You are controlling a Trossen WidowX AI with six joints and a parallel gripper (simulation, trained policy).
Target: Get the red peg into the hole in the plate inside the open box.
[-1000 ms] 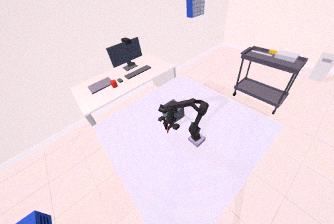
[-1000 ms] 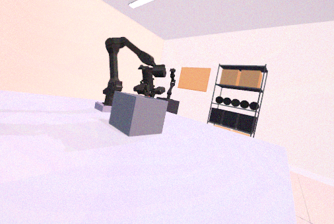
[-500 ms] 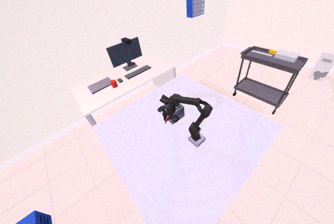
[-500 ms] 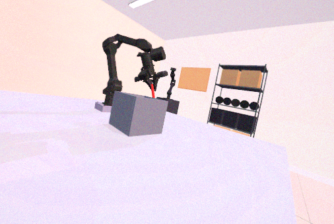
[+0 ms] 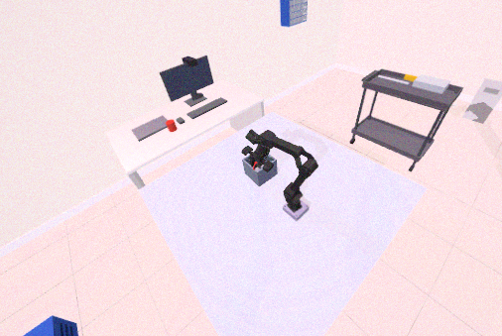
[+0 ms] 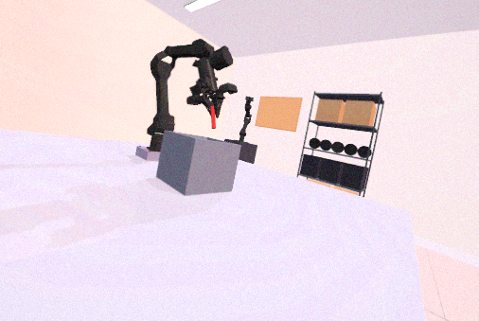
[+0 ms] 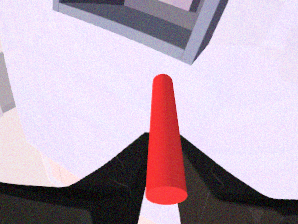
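Now: the pale plate 160 mm below my gripper tip, 100 mm ahead of it and 90 mm to the right of it. The rest, counted from my gripper tip: red peg 10 mm to the right, 10 mm ahead.
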